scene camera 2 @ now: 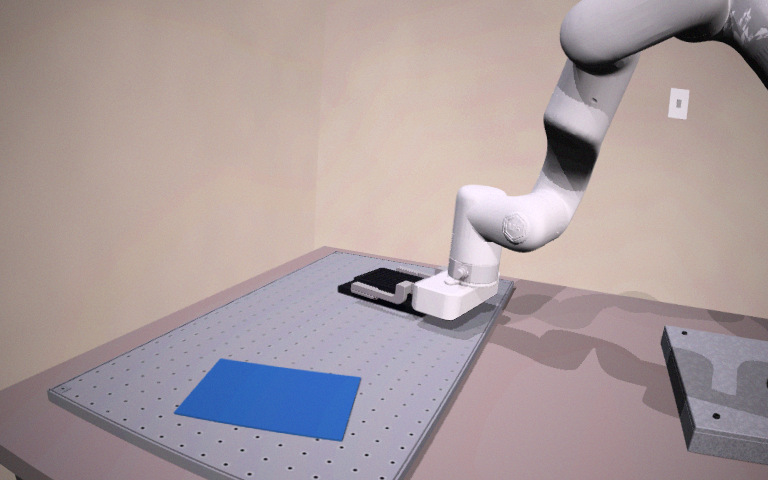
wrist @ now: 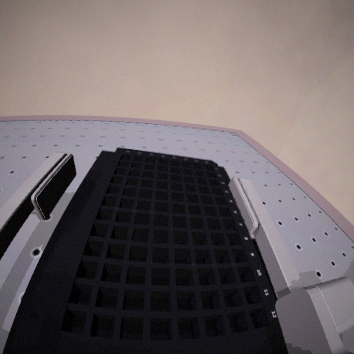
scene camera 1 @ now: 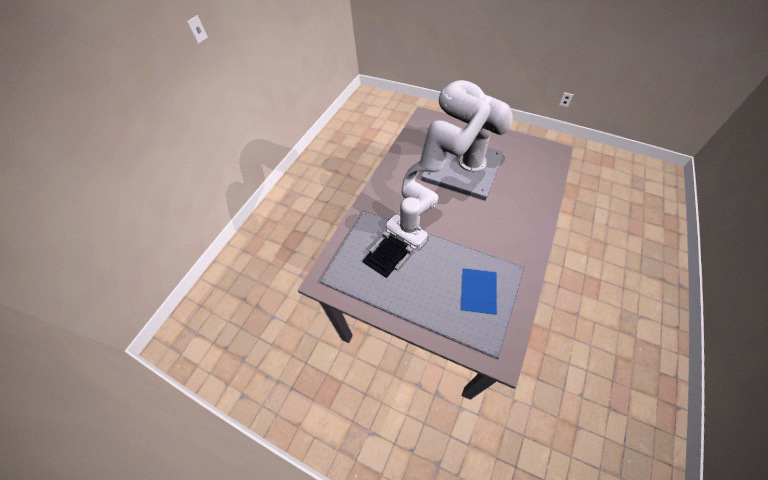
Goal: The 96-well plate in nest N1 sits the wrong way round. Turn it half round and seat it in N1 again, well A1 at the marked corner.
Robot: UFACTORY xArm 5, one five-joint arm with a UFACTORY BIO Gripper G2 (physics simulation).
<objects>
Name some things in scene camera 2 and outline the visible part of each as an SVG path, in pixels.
My gripper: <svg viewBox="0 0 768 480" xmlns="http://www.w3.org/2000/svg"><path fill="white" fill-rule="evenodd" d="M500 272L498 272L498 279L494 283L471 284L451 278L447 273L448 267L444 265L436 268L434 275L399 266L396 268L396 271L425 279L415 283L403 281L396 284L395 295L360 282L351 284L351 292L374 300L380 298L395 304L405 302L407 294L410 293L413 294L412 307L415 311L451 321L496 295Z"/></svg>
A black 96-well plate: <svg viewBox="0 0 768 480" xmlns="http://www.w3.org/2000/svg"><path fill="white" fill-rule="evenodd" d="M352 283L360 282L395 295L396 284L403 281L415 283L425 278L387 268L378 268L354 277L354 282Z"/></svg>
</objects>
